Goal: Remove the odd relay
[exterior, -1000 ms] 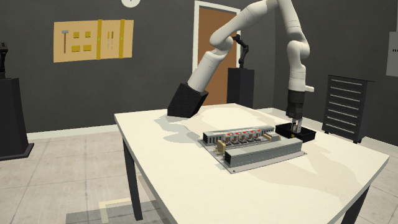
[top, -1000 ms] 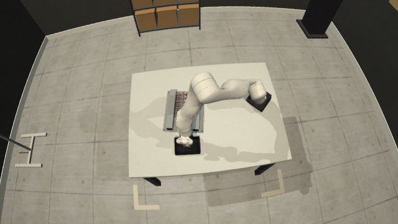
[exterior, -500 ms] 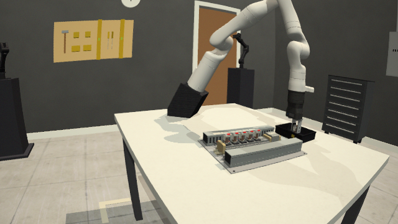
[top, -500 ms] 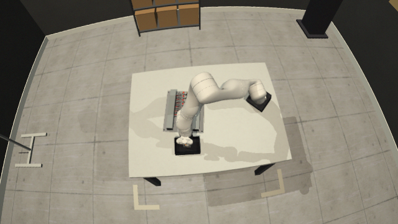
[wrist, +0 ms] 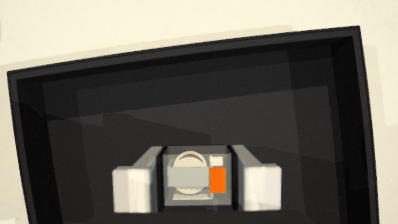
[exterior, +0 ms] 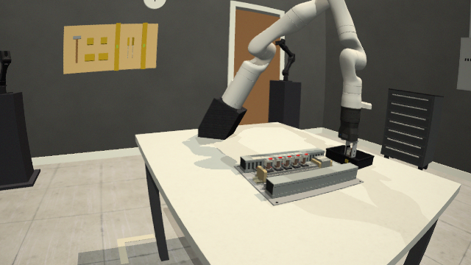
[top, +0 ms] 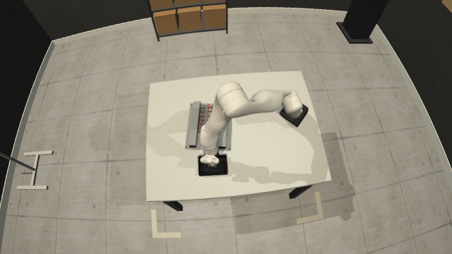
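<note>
Right now my hand is 10 mm above the clear relay. Round my hand: black parts tray: 20 mm below; then relay panel: 20 mm behind, 260 mm to the right, 10 mm below.
</note>
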